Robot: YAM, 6 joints.
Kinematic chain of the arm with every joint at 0, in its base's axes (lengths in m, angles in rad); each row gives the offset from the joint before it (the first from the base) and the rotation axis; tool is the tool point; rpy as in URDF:
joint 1: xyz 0 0 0.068 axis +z
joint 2: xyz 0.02 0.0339 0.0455 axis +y
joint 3: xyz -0.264 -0.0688 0 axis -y
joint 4: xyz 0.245 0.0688 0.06 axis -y
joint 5: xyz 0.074 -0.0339 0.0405 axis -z
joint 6: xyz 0.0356 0 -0.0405 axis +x
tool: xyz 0 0 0 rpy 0 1.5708 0
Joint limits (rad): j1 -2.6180..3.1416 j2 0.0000..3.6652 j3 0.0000..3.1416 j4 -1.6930..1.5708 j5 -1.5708..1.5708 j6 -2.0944..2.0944
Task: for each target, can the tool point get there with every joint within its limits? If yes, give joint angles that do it. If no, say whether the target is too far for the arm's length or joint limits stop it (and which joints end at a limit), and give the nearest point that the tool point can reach.
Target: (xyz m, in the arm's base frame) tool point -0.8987 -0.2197 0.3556
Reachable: no: too far | nearest point -0.5695 -0.1392 0.2688 | short by 0.350 m
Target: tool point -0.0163 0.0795 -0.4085
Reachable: no: joint limits stop it (at a limit: joint 2) | nearest point -0.0213 0.1037 -0.3510 | short by 0.063 m
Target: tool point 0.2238 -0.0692 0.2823
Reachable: yes | joints -0.1987 1.0480 0.5564 0.5200 0.7261 -0.9005
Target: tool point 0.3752 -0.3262 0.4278
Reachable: yes | joints 2.4301 0.3176 2.3598 0.7171 -0.0571 1.4271
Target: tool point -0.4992 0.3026 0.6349
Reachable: no: too far | nearest point -0.4100 0.2485 0.5384 | short by 0.142 m
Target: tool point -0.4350 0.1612 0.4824
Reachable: yes | joints -0.3698 0.5076 2.4821 0.8021 0.1959 0.4541
